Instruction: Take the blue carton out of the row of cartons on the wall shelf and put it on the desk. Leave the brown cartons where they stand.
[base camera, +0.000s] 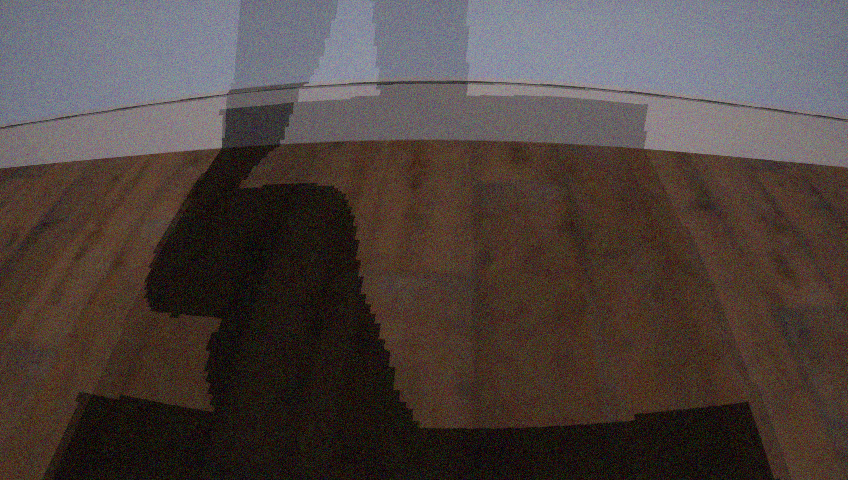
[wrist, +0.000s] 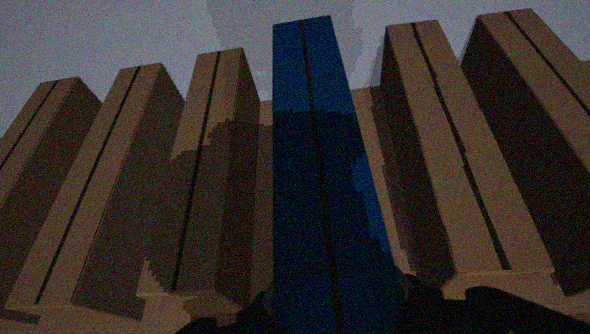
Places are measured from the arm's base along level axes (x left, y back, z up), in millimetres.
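Where they show: gripper, fingertip midpoint: (wrist: 335, 292).
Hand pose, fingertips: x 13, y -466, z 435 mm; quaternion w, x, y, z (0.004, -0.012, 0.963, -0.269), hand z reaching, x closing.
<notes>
After its pixels a point has its place.
The blue carton (wrist: 320, 165) {x 12, y -523, z 471 mm} stands upright in the middle of the wrist view, with a dark stripe down its front. My gripper (wrist: 335, 292) {x 13, y -466, z 435 mm} is shut on the blue carton, one dark fingertip at each side of its lower part. The blue carton is nearer to the camera than the row. Brown cartons stand upright behind it: one (wrist: 200, 200) {x 101, y -538, z 424 mm} to the left, one (wrist: 450, 150) {x -79, y -554, z 424 mm} to the right, and others further out on both sides. The blue carton's bottom end is out of view. The desk does not show in either view.
The pale shelf board (wrist: 100, 316) {x 188, y -472, z 384 mm} shows under the brown cartons, with the grey wall (wrist: 100, 35) {x 221, y -727, z 463 mm} above. The base camera shows wood floor (base camera: 535, 267) {x -78, y -467, z -397 mm}, a pale baseboard (base camera: 714, 130) {x -387, y -698, z -355 mm}, the wall (base camera: 654, 41) {x -268, y -715, z -236 mm} and the dark shadow (base camera: 285, 267) {x 169, y -468, z -396 mm} of the arm.
</notes>
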